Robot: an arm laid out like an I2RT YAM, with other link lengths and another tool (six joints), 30 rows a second.
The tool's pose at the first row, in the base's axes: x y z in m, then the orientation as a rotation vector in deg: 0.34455, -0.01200, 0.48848, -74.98, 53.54, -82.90
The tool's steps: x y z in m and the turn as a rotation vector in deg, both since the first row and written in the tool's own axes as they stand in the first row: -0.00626, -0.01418, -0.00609, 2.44, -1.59, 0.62; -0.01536, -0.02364, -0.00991, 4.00, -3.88, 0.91; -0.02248, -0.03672, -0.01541, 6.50, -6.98, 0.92; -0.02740, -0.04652, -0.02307, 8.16, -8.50, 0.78; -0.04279, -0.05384, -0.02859, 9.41, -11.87, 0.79; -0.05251, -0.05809, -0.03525, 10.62, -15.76, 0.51; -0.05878, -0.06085, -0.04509, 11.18, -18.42, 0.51; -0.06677, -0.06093, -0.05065, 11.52, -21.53, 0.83
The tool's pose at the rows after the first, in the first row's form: 0.33636, -0.00250, 0.49943, -73.77, 50.80, -81.90; 0.33107, 0.00859, 0.50543, -73.80, 48.18, -80.34; 0.32362, 0.01866, 0.51518, -73.75, 44.14, -78.59; 0.31454, 0.02562, 0.52211, -73.47, 41.74, -77.94; 0.30781, 0.04210, 0.52413, -74.39, 38.57, -75.59; 0.30048, 0.05224, 0.52460, -75.72, 34.95, -73.01; 0.29027, 0.05851, 0.52416, -76.66, 32.80, -71.01; 0.28466, 0.06593, 0.52129, -77.74, 30.70, -68.36
